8 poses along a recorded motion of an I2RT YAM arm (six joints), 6.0 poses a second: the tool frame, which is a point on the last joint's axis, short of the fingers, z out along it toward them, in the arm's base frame.
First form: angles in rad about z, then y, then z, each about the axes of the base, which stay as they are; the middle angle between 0 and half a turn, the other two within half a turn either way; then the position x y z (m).
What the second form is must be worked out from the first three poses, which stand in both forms.
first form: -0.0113, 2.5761, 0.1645, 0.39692, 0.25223, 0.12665
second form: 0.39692, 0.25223, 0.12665, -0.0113, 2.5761, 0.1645
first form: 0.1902, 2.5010, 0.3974, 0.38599, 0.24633, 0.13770
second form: 0.38599, 0.24633, 0.13770, 0.1902, 2.5010, 0.3974
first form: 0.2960, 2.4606, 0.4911, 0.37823, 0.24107, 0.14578
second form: 0.37823, 0.24107, 0.14578, 0.2960, 2.4606, 0.4911
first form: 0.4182, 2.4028, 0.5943, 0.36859, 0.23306, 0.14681
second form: 0.36859, 0.23306, 0.14681, 0.4182, 2.4028, 0.5943
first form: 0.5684, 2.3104, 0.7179, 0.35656, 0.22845, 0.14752
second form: 0.35656, 0.22845, 0.14752, 0.5684, 2.3104, 0.7179
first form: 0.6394, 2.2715, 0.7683, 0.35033, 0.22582, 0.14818
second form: 0.35033, 0.22582, 0.14818, 0.6394, 2.2715, 0.7683
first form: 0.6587, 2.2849, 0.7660, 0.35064, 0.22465, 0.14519
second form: 0.35064, 0.22465, 0.14519, 0.6587, 2.2849, 0.7660
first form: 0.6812, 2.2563, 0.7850, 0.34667, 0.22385, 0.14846
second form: 0.34667, 0.22385, 0.14846, 0.6812, 2.2563, 0.7850
